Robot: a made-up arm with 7 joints.
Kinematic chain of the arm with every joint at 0, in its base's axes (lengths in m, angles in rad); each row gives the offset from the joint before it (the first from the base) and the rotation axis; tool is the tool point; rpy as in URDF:
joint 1: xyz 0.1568 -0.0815 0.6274 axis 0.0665 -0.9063 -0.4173
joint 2: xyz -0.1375 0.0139 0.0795 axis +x
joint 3: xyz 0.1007 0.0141 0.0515 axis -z
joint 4: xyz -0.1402 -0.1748 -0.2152 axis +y
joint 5: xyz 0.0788 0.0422 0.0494 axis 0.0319 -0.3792 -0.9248
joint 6: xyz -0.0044 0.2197 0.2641 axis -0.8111 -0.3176 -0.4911
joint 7: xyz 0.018 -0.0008 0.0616 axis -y
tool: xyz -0.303 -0.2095 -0.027 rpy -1.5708 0 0
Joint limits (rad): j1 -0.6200..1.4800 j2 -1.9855..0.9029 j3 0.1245..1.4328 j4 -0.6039..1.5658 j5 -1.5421..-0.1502 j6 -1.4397..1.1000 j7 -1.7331..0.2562
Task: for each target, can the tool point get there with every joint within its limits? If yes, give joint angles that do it. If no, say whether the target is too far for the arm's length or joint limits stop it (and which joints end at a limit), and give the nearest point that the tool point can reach.
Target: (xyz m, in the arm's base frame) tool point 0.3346 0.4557 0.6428
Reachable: yes | joints 0.9256 -1.7114 1.2563 0.0751 -0.6230 0.4222 -1.4184
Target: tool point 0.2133 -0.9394 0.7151
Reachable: no: joint limits stop it (at a limit: joint 3, joint 4, joint 7) | nearest point 0.1980 -0.7119 0.7130 | short by 0.228 m
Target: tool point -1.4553 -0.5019 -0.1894
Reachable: no: too far | nearest point -0.6017 -0.0938 0.3337 | short by 1.081 m
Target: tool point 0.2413 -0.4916 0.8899
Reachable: yes | joints 0.1592 0.2802 0.8743 0.6966 -0.7997 0.1191 -1.3073
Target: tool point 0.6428 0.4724 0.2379
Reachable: no: joint limits stop it (at a limit: joint 1, joint 4, joint 6) | nearest point 0.6017 0.4347 0.2671 | short by 0.063 m
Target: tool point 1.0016 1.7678 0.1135
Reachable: no: too far | nearest point 0.4313 0.6444 0.4361 | short by 1.301 m
